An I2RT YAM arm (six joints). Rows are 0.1 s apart.
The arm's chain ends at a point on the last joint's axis. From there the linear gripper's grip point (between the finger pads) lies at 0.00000 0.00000 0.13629 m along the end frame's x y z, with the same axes.
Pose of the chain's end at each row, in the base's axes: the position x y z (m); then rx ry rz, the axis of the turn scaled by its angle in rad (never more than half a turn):
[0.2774 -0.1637 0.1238 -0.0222 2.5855 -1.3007]
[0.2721 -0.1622 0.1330 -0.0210 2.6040 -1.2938]
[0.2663 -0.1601 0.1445 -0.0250 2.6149 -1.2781]
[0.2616 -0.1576 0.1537 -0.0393 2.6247 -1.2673]
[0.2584 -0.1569 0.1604 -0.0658 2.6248 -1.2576]
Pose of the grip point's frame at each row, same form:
[0.3081 -0.2712 0.0459 -0.0222 2.5855 -1.3007]
[0.3012 -0.2691 0.0536 -0.0210 2.6040 -1.2938]
[0.2953 -0.2659 0.0637 -0.0250 2.6149 -1.2781]
[0.2908 -0.2625 0.0718 -0.0393 2.6247 -1.2673]
[0.2891 -0.2610 0.0779 -0.0658 2.6248 -1.2576]

